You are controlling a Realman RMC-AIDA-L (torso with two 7-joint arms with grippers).
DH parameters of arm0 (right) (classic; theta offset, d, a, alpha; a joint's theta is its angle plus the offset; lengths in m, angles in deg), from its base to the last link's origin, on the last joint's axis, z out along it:
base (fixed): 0 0 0 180
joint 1: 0 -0.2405 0 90
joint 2: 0 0 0 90
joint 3: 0 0.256 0 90
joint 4: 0 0 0 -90
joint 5: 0 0.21 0 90
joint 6: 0 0 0 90
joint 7: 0 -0.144 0 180
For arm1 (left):
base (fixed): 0 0 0 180
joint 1: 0 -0.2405 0 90
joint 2: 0 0 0 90
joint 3: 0 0.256 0 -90
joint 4: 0 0 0 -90
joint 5: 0 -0.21 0 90
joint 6: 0 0 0 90
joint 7: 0 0.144 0 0
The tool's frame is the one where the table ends.
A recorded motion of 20 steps. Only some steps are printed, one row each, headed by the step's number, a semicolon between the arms.
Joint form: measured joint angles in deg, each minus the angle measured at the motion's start. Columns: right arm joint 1, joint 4, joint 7, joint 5, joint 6, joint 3, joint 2; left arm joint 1, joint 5, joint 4, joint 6, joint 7, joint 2, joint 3.
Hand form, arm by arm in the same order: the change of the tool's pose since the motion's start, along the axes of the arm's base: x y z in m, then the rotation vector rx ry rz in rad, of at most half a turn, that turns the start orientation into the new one. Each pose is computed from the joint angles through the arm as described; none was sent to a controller.
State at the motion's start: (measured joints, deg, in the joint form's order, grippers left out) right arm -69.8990 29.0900 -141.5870 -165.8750 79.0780 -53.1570 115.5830; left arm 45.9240 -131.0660 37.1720 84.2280 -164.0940 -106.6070 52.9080
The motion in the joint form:
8: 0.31 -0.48 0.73 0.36 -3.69 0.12 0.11; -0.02 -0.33 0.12 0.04 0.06 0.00 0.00
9: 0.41 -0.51 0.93 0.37 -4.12 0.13 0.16; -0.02 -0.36 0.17 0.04 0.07 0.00 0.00
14: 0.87 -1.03 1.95 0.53 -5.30 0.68 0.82; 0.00 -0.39 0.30 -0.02 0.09 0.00 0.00
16: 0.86 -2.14 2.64 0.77 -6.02 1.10 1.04; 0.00 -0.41 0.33 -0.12 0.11 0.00 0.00
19: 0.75 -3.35 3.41 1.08 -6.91 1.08 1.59; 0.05 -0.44 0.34 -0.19 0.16 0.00 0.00
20: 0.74 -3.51 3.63 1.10 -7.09 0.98 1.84; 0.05 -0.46 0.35 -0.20 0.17 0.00 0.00
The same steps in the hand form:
8: 0.0015 0.0066 -0.0019 0.0405 0.0124 0.0318; -0.0006 -0.0001 0.0003 -0.0010 0.0061 -0.0016
9: 0.0021 0.0071 -0.0023 0.0440 0.0131 0.0365; -0.0005 -0.0001 0.0005 -0.0006 0.0069 -0.0023
14: 0.0052 0.0048 -0.0089 0.0387 0.0260 0.0429; -0.0002 0.0004 0.0008 0.0016 0.0083 -0.0047
16: 0.0073 0.0027 -0.0136 0.0290 0.0347 0.0418; -0.0002 0.0007 0.0010 0.0034 0.0093 -0.0055
19: 0.0084 -0.0007 -0.0215 0.0120 0.0403 0.0471; 0.0001 0.0011 0.0011 0.0045 0.0103 -0.0073
20: 0.0083 -0.0018 -0.0240 0.0062 0.0402 0.0509; 0.0000 0.0011 0.0011 0.0047 0.0108 -0.0075

